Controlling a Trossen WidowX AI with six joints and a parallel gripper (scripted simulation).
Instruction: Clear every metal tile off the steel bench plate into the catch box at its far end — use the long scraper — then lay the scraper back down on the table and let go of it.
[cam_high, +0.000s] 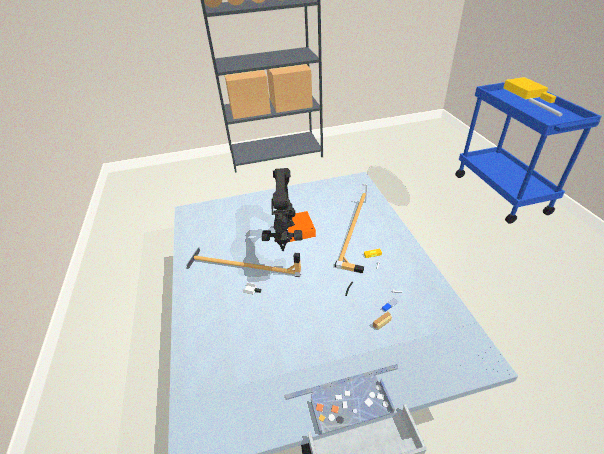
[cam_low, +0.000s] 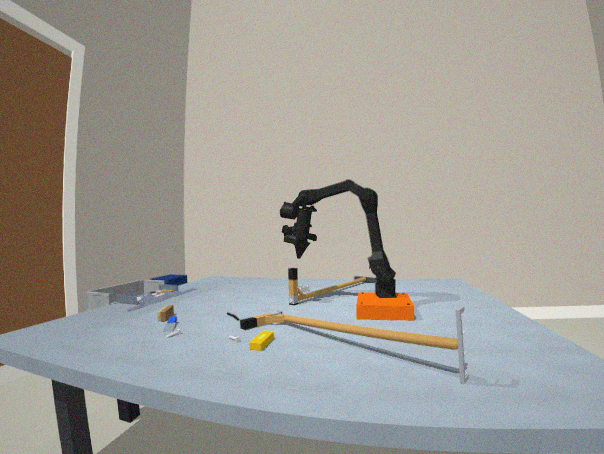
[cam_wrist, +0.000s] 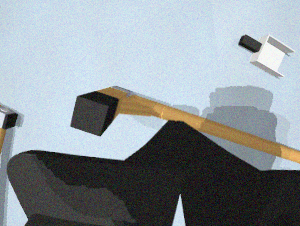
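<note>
Now: gripper tip 160 mm past the scraper, 160 mm to the left of it and 120 mm above it. From my gripper tip the other things lie so: white-and-black piece (10 mm ahead, 170 mm to the right, 170 mm below); yellow block (80 mm ahead, 460 mm to the left, 160 mm below); black curved strip (220 mm ahead, 230 mm to the left, 170 mm below).
</note>
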